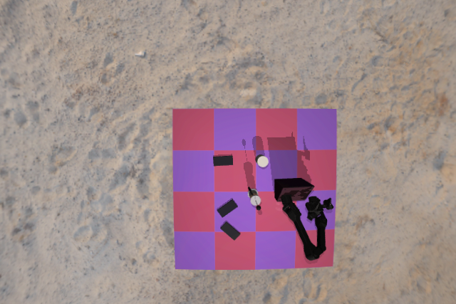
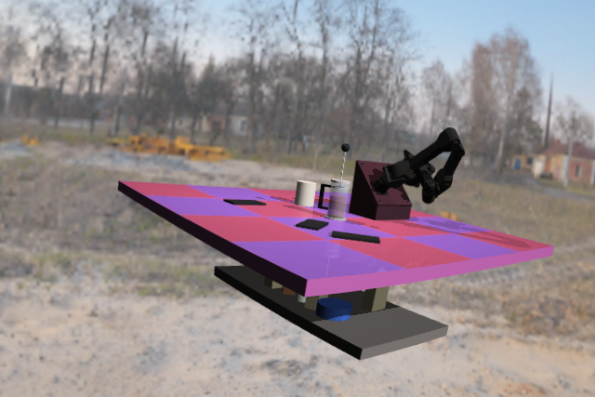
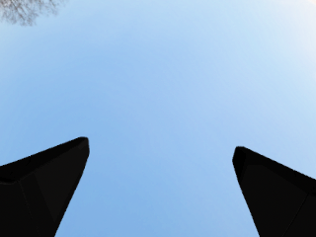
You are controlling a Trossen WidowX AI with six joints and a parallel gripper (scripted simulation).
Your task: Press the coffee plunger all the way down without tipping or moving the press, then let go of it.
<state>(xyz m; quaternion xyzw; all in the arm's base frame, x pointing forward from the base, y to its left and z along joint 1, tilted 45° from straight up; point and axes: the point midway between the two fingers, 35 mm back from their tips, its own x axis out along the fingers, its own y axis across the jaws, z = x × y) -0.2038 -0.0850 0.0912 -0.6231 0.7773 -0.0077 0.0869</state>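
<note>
Now: the coffee press 44 cm ahead of my gripper tip, 14 cm below it and 1 cm to the left of it. From my gripper tip the other things lie so: white cup (35 cm ahead, 24 cm to the right, 23 cm below).
</note>
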